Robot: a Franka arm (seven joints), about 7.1 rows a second.
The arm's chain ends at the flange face. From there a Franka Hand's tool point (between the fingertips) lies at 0.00 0.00 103.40 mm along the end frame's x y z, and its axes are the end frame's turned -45 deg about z.
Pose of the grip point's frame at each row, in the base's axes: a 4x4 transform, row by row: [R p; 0 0 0 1], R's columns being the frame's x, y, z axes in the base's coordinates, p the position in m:
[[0.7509, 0.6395, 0.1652, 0.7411], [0.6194, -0.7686, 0.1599, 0.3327], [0.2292, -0.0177, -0.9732, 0.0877], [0, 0, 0, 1]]
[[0.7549, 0.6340, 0.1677, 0.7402], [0.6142, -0.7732, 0.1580, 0.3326], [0.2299, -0.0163, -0.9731, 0.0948], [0, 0, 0, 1]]
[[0.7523, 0.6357, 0.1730, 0.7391], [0.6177, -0.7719, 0.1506, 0.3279], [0.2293, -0.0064, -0.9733, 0.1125], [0, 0, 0, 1]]
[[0.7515, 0.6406, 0.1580, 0.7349], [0.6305, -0.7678, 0.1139, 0.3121], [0.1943, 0.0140, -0.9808, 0.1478], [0, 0, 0, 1]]
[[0.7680, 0.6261, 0.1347, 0.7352], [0.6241, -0.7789, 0.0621, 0.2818], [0.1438, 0.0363, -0.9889, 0.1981], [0, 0, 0, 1]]
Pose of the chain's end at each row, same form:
[[0.9832, -0.0788, 0.1652, 0.7240], [-0.1055, -0.9815, 0.1599, 0.3162], [0.1496, -0.1746, -0.9732, 0.1883], [0, 0, 0, 1]]
[[0.9821, -0.0855, 0.1677, 0.7229], [-0.1124, -0.9810, 0.1580, 0.3163], [0.1510, -0.1741, -0.9731, 0.1954], [0, 0, 0, 1]]
[[0.9815, -0.0824, 0.1730, 0.7212], [-0.1090, -0.9826, 0.1506, 0.3123], [0.1576, -0.1667, -0.9733, 0.2131], [0, 0, 0, 1]]
[[0.9844, -0.0784, 0.1580, 0.7186], [-0.0971, -0.9887, 0.1139, 0.3003], [0.1473, -0.1275, -0.9808, 0.2492], [0, 0, 0, 1]]
[[0.9858, -0.1003, 0.1347, 0.7213], [-0.1095, -0.9921, 0.0621, 0.2754], [0.1273, -0.0760, -0.9889, 0.3004], [0, 0, 0, 1]]

